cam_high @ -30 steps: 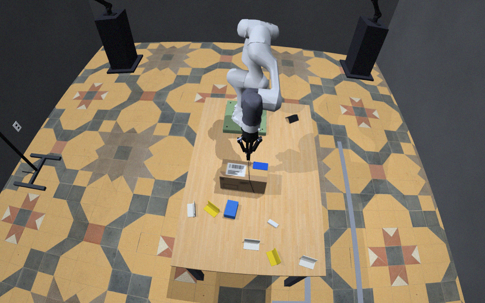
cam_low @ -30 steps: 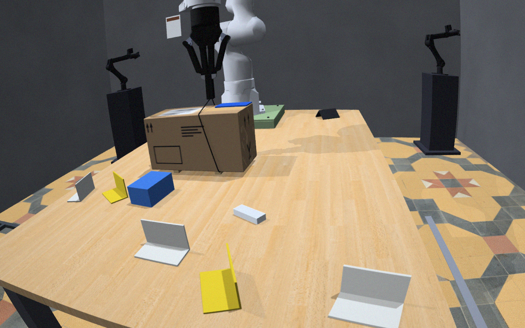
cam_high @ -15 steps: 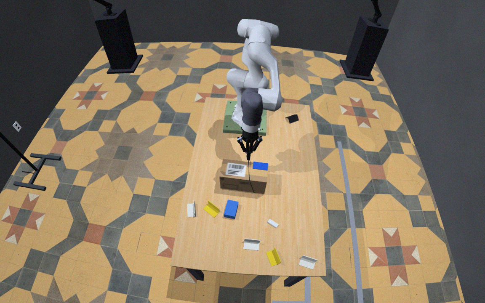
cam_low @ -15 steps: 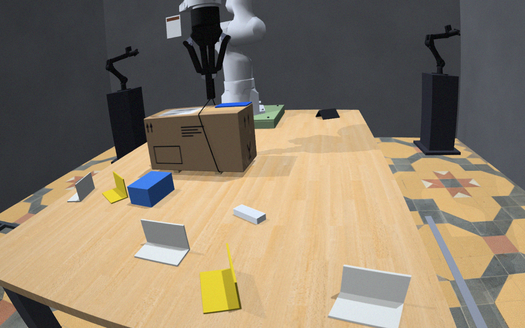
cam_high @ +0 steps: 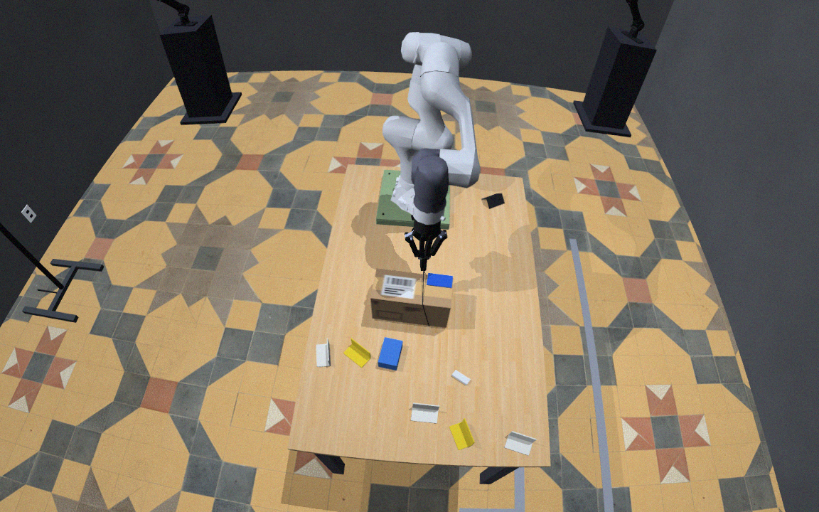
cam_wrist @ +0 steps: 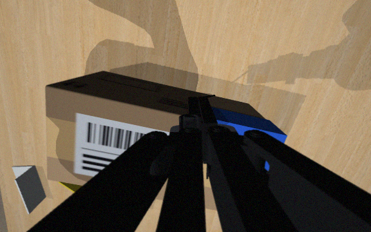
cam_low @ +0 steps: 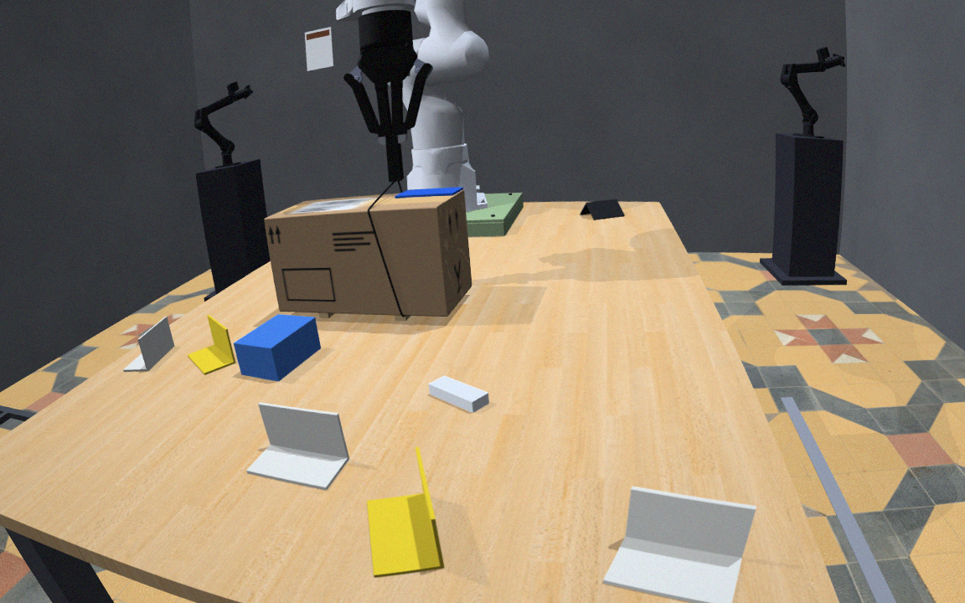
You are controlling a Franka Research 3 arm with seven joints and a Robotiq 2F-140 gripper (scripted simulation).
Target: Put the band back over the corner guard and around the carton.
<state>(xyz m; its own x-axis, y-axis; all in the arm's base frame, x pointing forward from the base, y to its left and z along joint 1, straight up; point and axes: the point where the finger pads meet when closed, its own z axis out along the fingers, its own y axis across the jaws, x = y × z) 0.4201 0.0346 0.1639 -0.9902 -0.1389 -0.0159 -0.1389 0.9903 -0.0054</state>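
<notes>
Now: the blue corner guard 6 cm to the left of my hand, 6 cm below it and 3 cm ahead of it. Round my hand: brown carton 12 cm below, 7 cm ahead, 3 cm to the right; then blue block 24 cm ahead, 18 cm below, 9 cm to the right; then yellow angle 24 cm ahead, 19 cm to the right, 18 cm below.
</notes>
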